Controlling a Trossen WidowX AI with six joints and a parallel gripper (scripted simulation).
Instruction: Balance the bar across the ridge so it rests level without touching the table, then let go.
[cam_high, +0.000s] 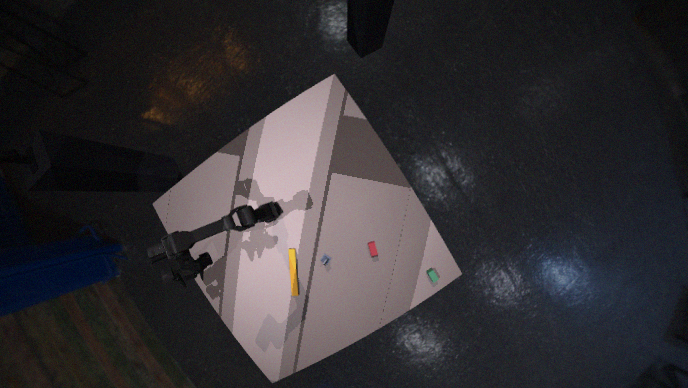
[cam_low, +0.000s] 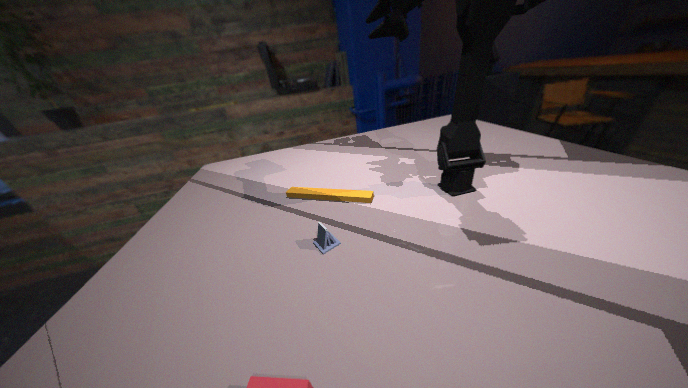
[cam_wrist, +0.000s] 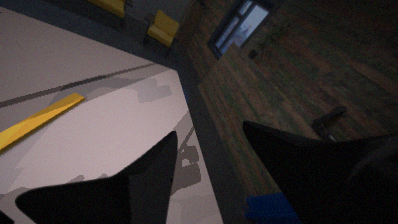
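The yellow bar is 380 mm below my gripper tip, 240 mm to the left of it and 220 mm ahead of it. The rest, counted from my gripper tip: green block: 840 mm to the left, 640 mm ahead, 370 mm below; then red block: 650 mm to the left, 370 mm below, 330 mm ahead.
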